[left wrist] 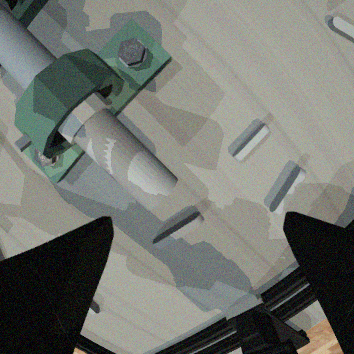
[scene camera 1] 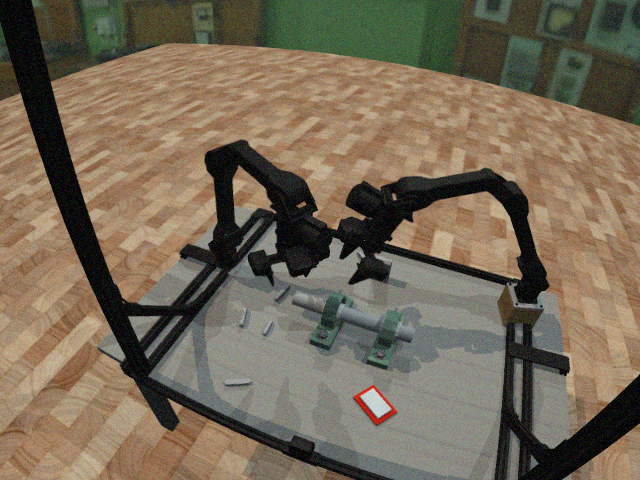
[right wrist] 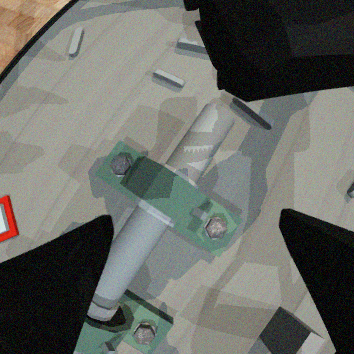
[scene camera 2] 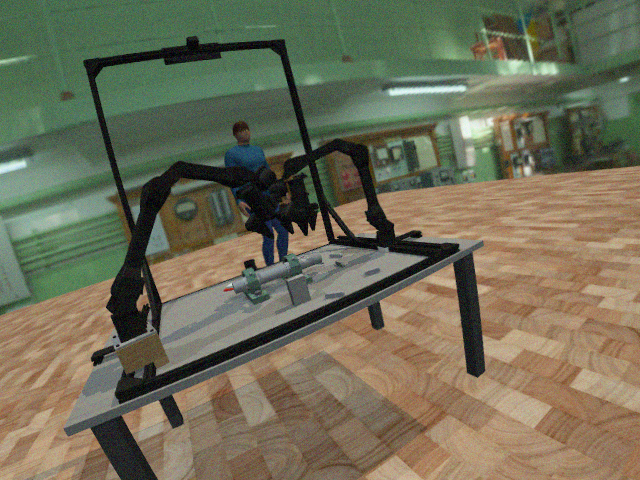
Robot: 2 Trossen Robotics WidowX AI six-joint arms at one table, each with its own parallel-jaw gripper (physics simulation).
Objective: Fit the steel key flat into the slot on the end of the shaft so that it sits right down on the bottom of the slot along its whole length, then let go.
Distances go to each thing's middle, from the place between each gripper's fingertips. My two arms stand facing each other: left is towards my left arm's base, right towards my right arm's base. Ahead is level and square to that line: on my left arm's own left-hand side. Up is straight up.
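From my right hand: grey shaft (scene camera 2: 272,274) 4 cm to the right, 4 cm behind, 12 cm below; red-framed white card (scene camera 1: 374,404) 13 cm to the right, 26 cm behind, 16 cm below.
My left hand: 17 cm to the left of the grey shaft, 9 cm above it. Red-framed white card, from my left hand: 26 cm to the right, 22 cm behind, 13 cm below.
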